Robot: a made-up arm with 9 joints. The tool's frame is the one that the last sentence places. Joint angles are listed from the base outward.
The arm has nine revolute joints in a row. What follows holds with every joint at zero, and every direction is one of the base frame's.
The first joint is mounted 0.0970 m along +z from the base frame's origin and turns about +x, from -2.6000 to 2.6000 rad.
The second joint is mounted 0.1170 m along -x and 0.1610 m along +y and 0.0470 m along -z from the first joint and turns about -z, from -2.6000 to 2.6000 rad.
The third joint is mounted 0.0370 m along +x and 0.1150 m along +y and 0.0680 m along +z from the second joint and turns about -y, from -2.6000 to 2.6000 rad.
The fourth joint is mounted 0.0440 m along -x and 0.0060 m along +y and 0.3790 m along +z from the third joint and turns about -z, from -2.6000 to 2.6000 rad.
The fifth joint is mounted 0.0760 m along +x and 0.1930 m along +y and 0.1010 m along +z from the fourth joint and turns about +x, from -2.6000 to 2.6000 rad.
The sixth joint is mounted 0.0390 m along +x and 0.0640 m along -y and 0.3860 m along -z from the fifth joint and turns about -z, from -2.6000 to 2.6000 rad.
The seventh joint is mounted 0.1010 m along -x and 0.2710 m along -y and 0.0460 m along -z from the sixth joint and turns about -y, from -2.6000 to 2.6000 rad.
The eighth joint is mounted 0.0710 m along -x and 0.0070 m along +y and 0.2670 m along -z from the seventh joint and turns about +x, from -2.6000 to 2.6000 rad.
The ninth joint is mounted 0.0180 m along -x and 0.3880 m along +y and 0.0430 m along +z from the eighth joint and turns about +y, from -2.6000 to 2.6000 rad.
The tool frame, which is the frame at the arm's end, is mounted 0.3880 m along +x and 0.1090 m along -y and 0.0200 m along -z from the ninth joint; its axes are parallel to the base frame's.
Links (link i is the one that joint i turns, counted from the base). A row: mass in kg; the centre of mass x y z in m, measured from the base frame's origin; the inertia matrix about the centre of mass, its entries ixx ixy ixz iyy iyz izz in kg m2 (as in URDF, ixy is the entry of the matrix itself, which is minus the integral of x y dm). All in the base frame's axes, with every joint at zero. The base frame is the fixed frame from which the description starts. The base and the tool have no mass.
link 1: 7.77; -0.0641 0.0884 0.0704; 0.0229 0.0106 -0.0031 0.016 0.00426 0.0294
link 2: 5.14; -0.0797 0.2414 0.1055; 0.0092 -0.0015 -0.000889 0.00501 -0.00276 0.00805
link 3: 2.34; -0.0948 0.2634 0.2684; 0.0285 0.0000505 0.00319 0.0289 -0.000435 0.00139
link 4: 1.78; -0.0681 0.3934 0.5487; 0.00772 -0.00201 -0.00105 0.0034 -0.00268 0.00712
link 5: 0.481; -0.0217 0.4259 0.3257; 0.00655 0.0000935 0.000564 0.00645 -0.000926 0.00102
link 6: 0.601; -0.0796 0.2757 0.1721; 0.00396 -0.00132 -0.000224 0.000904 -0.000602 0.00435
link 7: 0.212; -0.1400 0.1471 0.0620; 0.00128 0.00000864 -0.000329 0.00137 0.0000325 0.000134
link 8: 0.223; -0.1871 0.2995 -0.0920; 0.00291 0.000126 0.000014 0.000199 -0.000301 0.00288
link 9: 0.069; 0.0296 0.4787 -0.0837; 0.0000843 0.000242 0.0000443 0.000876 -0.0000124 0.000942
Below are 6 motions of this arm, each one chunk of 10 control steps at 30 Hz.
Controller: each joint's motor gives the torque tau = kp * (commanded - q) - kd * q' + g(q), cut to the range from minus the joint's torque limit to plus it. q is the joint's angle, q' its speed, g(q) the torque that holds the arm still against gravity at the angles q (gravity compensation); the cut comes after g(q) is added. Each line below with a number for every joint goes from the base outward.
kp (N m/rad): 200 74 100 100 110 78 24 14 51
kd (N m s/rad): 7.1 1.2 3.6 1.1 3.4 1.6 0.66 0.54 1
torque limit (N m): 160 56 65 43 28 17 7.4 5.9 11
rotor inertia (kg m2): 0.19 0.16 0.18 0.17 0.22 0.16 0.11 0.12 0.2
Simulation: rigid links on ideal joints. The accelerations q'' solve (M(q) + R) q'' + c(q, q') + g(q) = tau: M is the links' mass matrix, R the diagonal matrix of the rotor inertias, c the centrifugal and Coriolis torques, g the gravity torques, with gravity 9.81 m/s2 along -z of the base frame. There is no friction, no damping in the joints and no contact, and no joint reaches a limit. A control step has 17 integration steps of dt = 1/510 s. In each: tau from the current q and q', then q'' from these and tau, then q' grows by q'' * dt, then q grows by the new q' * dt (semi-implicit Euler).
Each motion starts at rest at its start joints. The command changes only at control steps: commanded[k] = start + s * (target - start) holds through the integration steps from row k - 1 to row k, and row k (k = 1, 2, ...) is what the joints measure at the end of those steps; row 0 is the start. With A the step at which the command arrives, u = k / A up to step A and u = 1 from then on. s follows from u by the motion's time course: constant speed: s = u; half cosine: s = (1 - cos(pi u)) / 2; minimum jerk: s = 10 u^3 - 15 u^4 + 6 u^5; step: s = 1 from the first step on.
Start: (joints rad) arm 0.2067 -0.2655 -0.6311 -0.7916 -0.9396 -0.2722 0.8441 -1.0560 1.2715
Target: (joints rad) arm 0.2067 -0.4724 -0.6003 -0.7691 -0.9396 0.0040 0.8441 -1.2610 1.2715
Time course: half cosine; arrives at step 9
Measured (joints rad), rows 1 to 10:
1: 0.2068 -0.2662 -0.6314 -0.7914 -0.9396 -0.2704 0.8441 -1.0562 1.2715
2: 0.2074 -0.2697 -0.6328 -0.7906 -0.9394 -0.2613 0.8439 -1.0577 1.2715
3: 0.2088 -0.2791 -0.6358 -0.7881 -0.9390 -0.2381 0.8435 -1.0621 1.2714
4: 0.2107 -0.2967 -0.6404 -0.7833 -0.9383 -0.1975 0.8427 -1.0715 1.2713
5: 0.2128 -0.3230 -0.6450 -0.7760 -0.9373 -0.1417 0.8412 -1.0883 1.2713
6: 0.2138 -0.3567 -0.6473 -0.7667 -0.9363 -0.0782 0.8386 -1.1138 1.2714
7: 0.2130 -0.3949 -0.6452 -0.7570 -0.9353 -0.0178 0.8347 -1.1479 1.2718
8: 0.2098 -0.4338 -0.6371 -0.7485 -0.9347 0.0290 0.8291 -1.1890 1.2724
9: 0.2046 -0.4693 -0.6230 -0.7436 -0.9346 0.0541 0.8224 -1.2337 1.2731
10: 0.1984 -0.4980 -0.6048 -0.7439 -0.9354 0.0556 0.8159 -1.2774 1.2739

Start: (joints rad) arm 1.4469 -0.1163 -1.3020 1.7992 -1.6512 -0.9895 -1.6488 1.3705 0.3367
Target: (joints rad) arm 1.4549 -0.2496 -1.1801 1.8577 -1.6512 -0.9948 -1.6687 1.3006 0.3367
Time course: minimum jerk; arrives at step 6
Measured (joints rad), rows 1 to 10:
1: 1.4469 -0.1165 -1.3018 1.7995 -1.6514 -0.9896 -1.6489 1.3704 0.3367
2: 1.4472 -0.1176 -1.3007 1.8014 -1.6525 -0.9906 -1.6499 1.3696 0.3367
3: 1.4479 -0.1215 -1.2968 1.8075 -1.6560 -0.9934 -1.6528 1.3668 0.3365
4: 1.4495 -0.1300 -1.2884 1.8190 -1.6623 -0.9980 -1.6587 1.3610 0.3363
5: 1.4518 -0.1442 -1.2746 1.8348 -1.6703 -1.0027 -1.6674 1.3516 0.3361
6: 1.4545 -0.1638 -1.2561 1.8507 -1.6773 -1.0050 -1.6770 1.3392 0.3359
7: 1.4571 -0.1877 -1.2344 1.8624 -1.6804 -1.0035 -1.6851 1.3250 0.3358
8: 1.4591 -0.2147 -1.2112 1.8680 -1.6784 -0.9987 -1.6897 1.3106 0.3360
9: 1.4604 -0.2432 -1.1884 1.8684 -1.6713 -0.9928 -1.6897 1.2970 0.3363
10: 1.4607 -0.2717 -1.1674 1.8663 -1.6609 -0.9879 -1.6850 1.2855 0.3367

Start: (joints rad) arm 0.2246 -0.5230 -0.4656 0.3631 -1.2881 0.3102 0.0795 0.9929 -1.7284
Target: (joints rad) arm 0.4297 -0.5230 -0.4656 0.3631 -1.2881 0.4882 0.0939 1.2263 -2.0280
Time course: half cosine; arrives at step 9
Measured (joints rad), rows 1 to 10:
1: 0.2251 -0.5233 -0.4661 0.3631 -1.2882 0.3114 0.0795 0.9933 -1.7296
2: 0.2278 -0.5249 -0.4683 0.3633 -1.2886 0.3177 0.0794 0.9957 -1.7361
3: 0.2349 -0.5288 -0.4739 0.3636 -1.2897 0.3332 0.0792 1.0025 -1.7537
4: 0.2486 -0.5353 -0.4834 0.3639 -1.2914 0.3601 0.0790 1.0161 -1.7876
5: 0.2699 -0.5433 -0.4959 0.3638 -1.2935 0.3964 0.0792 1.0384 -1.8395
6: 0.2981 -0.5510 -0.5090 0.3629 -1.2955 0.4365 0.0802 1.0701 -1.9062
7: 0.3314 -0.5559 -0.5192 0.3610 -1.2967 0.4732 0.0824 1.1100 -1.9799
8: 0.3668 -0.5560 -0.5232 0.3581 -1.2969 0.4998 0.0860 1.1553 -2.0492
9: 0.4008 -0.5499 -0.5183 0.3546 -1.2959 0.5117 0.0912 1.2017 -2.1016
10: 0.4304 -0.5375 -0.5040 0.3515 -1.2940 0.5087 0.0974 1.2443 -2.1275

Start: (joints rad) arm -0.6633 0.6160 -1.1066 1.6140 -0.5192 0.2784 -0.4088 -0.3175 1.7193
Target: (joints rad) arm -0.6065 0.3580 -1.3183 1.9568 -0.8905 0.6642 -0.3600 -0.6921 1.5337
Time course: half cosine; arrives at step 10
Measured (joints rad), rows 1 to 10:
1: -0.6629 0.6153 -1.1071 1.6159 -0.5204 0.2804 -0.4085 -0.3180 1.7187
2: -0.6611 0.6114 -1.1097 1.6257 -0.5266 0.2906 -0.4072 -0.3208 1.7155
3: -0.6567 0.6011 -1.1169 1.6515 -0.5433 0.3171 -0.4040 -0.3287 1.7067
4: -0.6492 0.5814 -1.1311 1.6989 -0.5755 0.3648 -0.3988 -0.3449 1.6895
5: -0.6391 0.5517 -1.1535 1.7668 -0.6253 0.4329 -0.3927 -0.3719 1.6629
6: -0.6278 0.5133 -1.1839 1.8466 -0.6907 0.5137 -0.3871 -0.4110 1.6276
7: -0.6171 0.4692 -1.2201 1.9246 -0.7653 0.5948 -0.3826 -0.4623 1.5870
8: -0.6087 0.4228 -1.2591 1.9861 -0.8394 0.6622 -0.3787 -0.5241 1.5460
9: -0.6042 0.3779 -1.2971 2.0205 -0.9026 0.7043 -0.3740 -0.5934 1.5107
10: -0.6043 0.3377 -1.3308 2.0240 -0.9463 0.7150 -0.3676 -0.6653 1.4869

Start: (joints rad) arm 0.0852 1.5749 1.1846 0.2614 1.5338 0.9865 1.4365 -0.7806 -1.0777
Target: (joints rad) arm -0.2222 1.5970 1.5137 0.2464 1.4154 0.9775 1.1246 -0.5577 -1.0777
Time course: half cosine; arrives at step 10
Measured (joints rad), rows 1 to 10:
1: 0.0846 1.5750 1.1848 0.2618 1.5334 0.9867 1.4356 -0.7803 -1.0777
2: 0.0813 1.5756 1.1859 0.2641 1.5311 0.9874 1.4309 -0.7788 -1.0777
3: 0.0727 1.5775 1.1899 0.2700 1.5252 0.9891 1.4180 -0.7744 -1.0776
4: 0.0562 1.5815 1.1996 0.2809 1.5139 0.9912 1.3930 -0.7657 -1.0774
5: 0.0304 1.5886 1.2178 0.2962 1.4968 0.9925 1.3539 -0.7512 -1.0771
6: -0.0047 1.5990 1.2468 0.3138 1.4747 0.9915 1.3017 -0.7305 -1.0767
7: -0.0477 1.6120 1.2874 0.3299 1.4496 0.9869 1.2408 -0.7039 -1.0763
8: -0.0959 1.6256 1.3384 0.3404 1.4248 0.9784 1.1784 -0.6724 -1.0759
9: -0.1456 1.6368 1.3972 0.3411 1.4042 0.9675 1.1232 -0.6377 -1.0758
10: -0.1926 1.6423 1.4591 0.3294 1.3917 0.9571 1.0832 -0.6020 -1.0760

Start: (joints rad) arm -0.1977 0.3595 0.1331 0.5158 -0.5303 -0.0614 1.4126 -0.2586 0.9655
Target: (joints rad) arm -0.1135 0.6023 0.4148 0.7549 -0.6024 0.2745 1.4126 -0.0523 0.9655
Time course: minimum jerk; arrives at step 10
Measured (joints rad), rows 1 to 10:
1: -0.1976 0.3597 0.1333 0.5160 -0.5303 -0.0610 1.4127 -0.2585 0.9655
2: -0.1970 0.3614 0.1352 0.5175 -0.5303 -0.0576 1.4132 -0.2573 0.9655
3: -0.1949 0.3677 0.1421 0.5235 -0.5306 -0.0457 1.4151 -0.2531 0.9654
4: -0.1899 0.3828 0.1584 0.5385 -0.5319 -0.0187 1.4194 -0.2431 0.9653
5: -0.1805 0.4108 0.1882 0.5671 -0.5360 0.0277 1.4267 -0.2255 0.9651
6: -0.1656 0.4535 0.2331 0.6120 -0.5459 0.0930 1.4363 -0.2000 0.9649
7: -0.1449 0.5089 0.2907 0.6722 -0.5643 0.1704 1.4461 -0.1689 0.9647
8: -0.1205 0.5703 0.3541 0.7414 -0.5913 0.2484 1.4522 -0.1365 0.9649
9: -0.0974 0.6281 0.4131 0.8091 -0.6228 0.3137 1.4506 -0.1067 0.9655
10: -0.0819 0.6736 0.4573 0.8620 -0.6509 0.3554 1.4389 -0.0816 0.9667

